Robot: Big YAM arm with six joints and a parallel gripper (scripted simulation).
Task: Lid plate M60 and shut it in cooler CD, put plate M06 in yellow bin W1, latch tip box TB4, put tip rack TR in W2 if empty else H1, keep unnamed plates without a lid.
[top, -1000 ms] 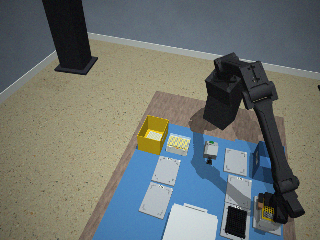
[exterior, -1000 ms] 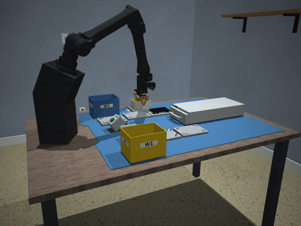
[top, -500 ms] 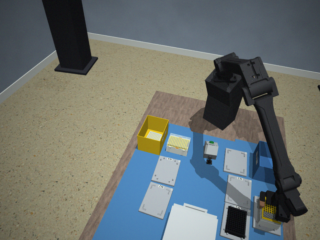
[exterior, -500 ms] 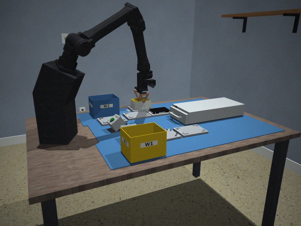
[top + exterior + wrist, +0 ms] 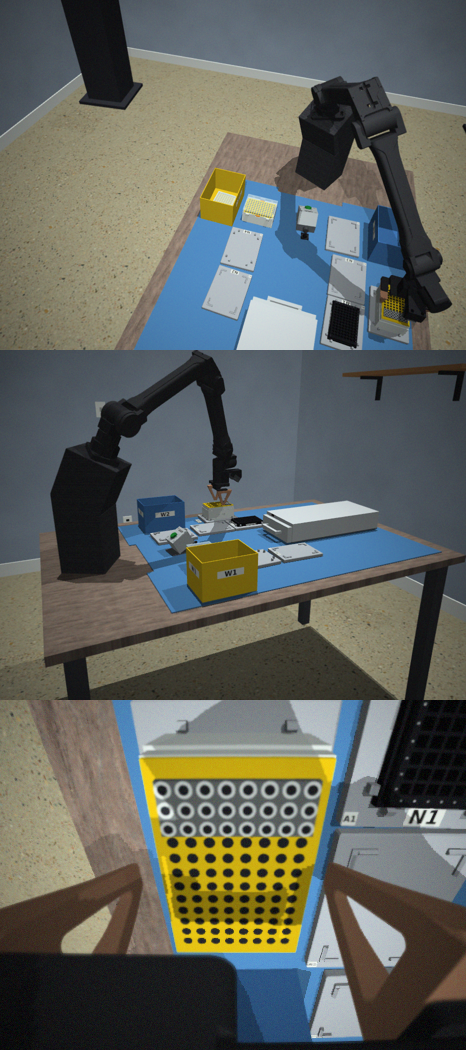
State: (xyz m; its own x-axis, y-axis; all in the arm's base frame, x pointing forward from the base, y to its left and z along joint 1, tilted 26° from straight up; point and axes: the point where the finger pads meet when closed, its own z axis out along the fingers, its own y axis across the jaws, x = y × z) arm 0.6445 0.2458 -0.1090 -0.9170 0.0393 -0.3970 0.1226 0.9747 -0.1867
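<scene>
Right now my hand is 30 mm above the tip rack TR, 20 mm past it and 10 mm to the left of it. From my hand the other things lie so: nest N3: 130 mm to the right, 110 mm behind, 80 mm below; black plate: 150 mm to the right, 70 mm below, 60 mm ahead; home nest H1: 80 mm below, 10 mm behind.
</scene>
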